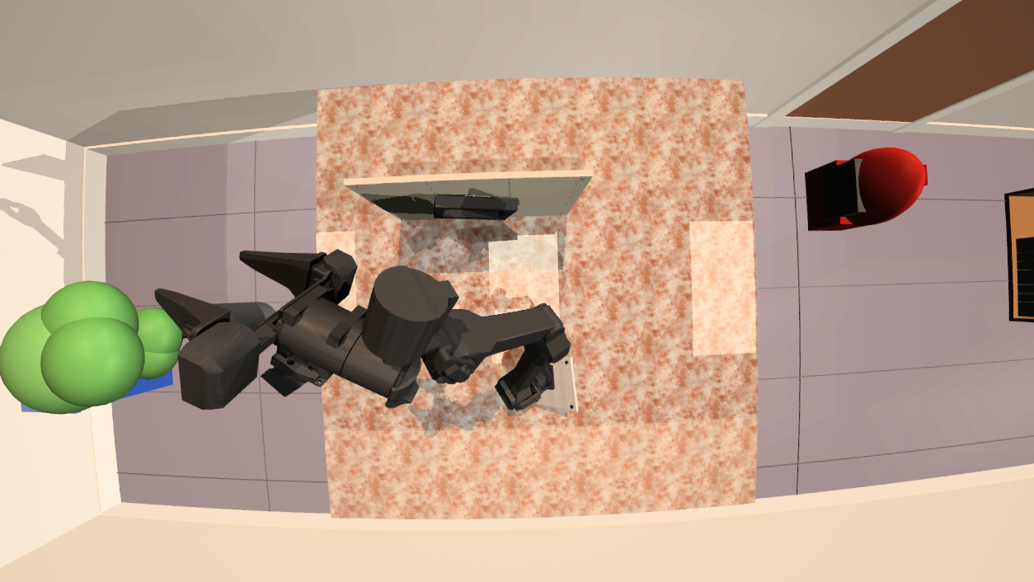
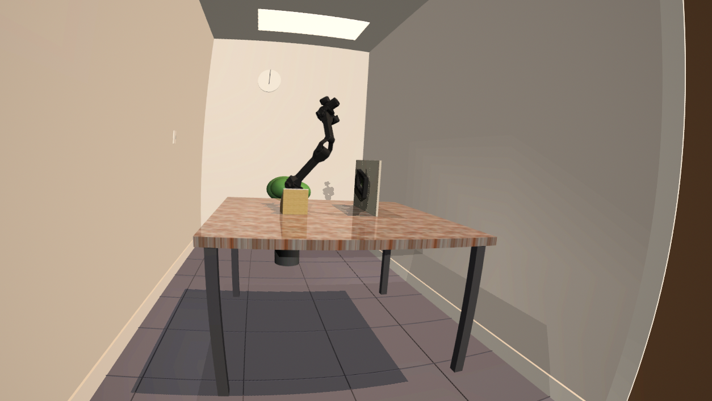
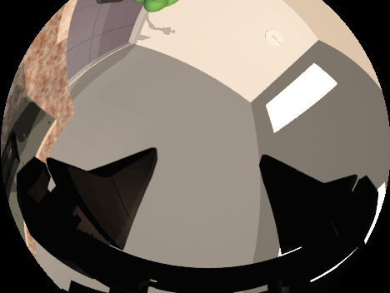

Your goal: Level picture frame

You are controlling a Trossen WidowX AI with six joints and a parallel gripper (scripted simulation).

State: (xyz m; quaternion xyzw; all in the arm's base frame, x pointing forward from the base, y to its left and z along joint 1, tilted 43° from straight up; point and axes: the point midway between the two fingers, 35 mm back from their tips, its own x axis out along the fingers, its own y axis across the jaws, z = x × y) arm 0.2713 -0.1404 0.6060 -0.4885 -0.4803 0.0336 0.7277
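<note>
The picture frame is 17 cm ahead of my gripper tip, 20 cm to the right of it and 46 cm below it. Round my gripper tip: wall panel 18 cm ahead, 21 cm to the right, 48 cm below.
</note>
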